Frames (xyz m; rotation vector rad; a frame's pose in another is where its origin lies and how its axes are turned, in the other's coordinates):
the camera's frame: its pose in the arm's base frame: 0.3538 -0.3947 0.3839 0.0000 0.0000 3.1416
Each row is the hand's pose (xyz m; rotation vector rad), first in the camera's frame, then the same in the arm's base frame.
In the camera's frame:
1: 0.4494 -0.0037 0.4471 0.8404 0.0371 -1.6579
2: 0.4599 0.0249 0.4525 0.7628 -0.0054 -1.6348
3: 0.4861 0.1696 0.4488 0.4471 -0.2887 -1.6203
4: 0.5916 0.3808 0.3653 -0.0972 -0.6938 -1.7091
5: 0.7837 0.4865 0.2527 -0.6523 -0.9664 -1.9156
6: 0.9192 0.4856 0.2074 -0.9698 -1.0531 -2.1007
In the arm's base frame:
1: -0.0956 -0.3910 0.8310 -0.0354 0.8024 1.3250
2: -0.1061 -0.4196 0.8364 0.0052 0.7359 1.3753
3: -0.1323 -0.5643 0.8327 0.2823 0.4372 1.4568
4: -0.2378 -0.7755 0.7492 0.6578 -0.0922 1.3237
5: -0.4299 -0.8812 0.6366 0.8421 -0.5684 0.9428
6: -0.5654 -0.8803 0.5913 0.8523 -0.7848 0.6358

